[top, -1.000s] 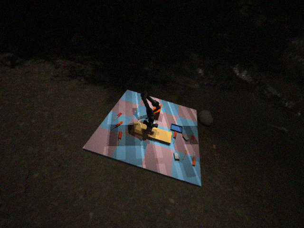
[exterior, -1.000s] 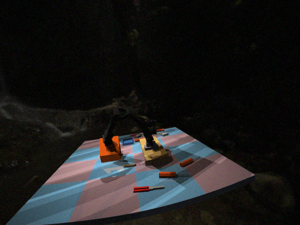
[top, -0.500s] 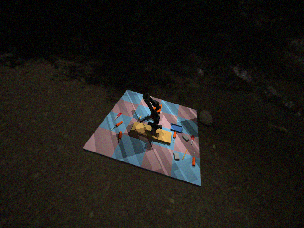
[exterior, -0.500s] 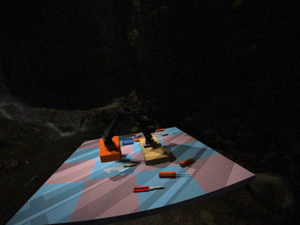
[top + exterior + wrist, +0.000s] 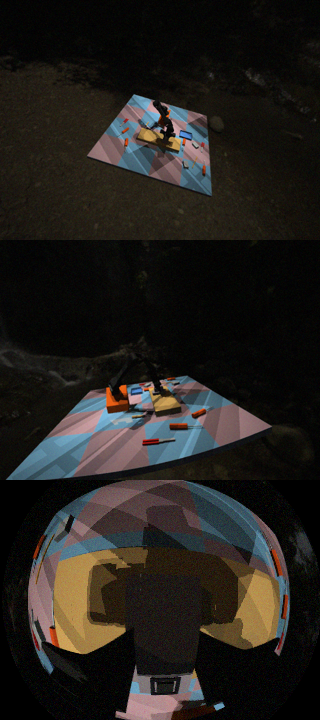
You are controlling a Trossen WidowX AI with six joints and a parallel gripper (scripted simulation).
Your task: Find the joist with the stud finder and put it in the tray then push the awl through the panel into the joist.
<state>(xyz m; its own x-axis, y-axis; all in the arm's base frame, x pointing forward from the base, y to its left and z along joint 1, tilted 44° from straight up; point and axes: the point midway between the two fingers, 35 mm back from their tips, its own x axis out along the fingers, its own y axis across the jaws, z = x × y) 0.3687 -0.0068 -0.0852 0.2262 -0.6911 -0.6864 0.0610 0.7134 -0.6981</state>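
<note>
Now: gripper tip 21 cm past the blue tray, 26 cm to the right of it and 5 cm above it. Round my gripper tip: awl 20 cm behind, 29 cm to the right, 6 cm below; stud finder 2 cm behind, 2 cm above.
</note>
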